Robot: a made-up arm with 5 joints.
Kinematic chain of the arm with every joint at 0, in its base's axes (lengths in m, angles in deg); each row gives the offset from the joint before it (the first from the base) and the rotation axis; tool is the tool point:
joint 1: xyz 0 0 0.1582 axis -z
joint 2: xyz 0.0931 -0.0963 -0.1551 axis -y
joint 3: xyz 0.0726 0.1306 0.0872 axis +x
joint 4: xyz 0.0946 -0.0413 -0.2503 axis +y
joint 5: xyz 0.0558 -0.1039 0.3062 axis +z
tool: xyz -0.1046 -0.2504 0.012
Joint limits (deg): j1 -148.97..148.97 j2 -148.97..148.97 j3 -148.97..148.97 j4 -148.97..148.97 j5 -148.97..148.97
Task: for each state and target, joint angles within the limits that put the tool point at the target. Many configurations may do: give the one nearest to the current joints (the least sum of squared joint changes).
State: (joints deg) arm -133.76 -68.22 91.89 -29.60 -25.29
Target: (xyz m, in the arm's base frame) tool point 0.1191 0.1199 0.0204
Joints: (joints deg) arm -148.97 -75.59 55.00 -7.86 -35.70
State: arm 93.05 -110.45 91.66 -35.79 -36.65
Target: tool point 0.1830 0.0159 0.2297
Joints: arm 92.47 -109.56 94.84 -40.67 -36.40
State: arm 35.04 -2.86 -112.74 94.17 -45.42
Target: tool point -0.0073 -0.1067 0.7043
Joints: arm 43.33 49.23 -108.43 111.12 -23.58
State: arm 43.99 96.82 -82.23 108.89 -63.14
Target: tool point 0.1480 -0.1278 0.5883
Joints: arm 23.47 53.60 -97.50 103.46 -61.85
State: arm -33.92 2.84 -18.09 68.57 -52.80
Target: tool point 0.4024 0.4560 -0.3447
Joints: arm -66.21 -5.80 12.75 130.09 -33.07
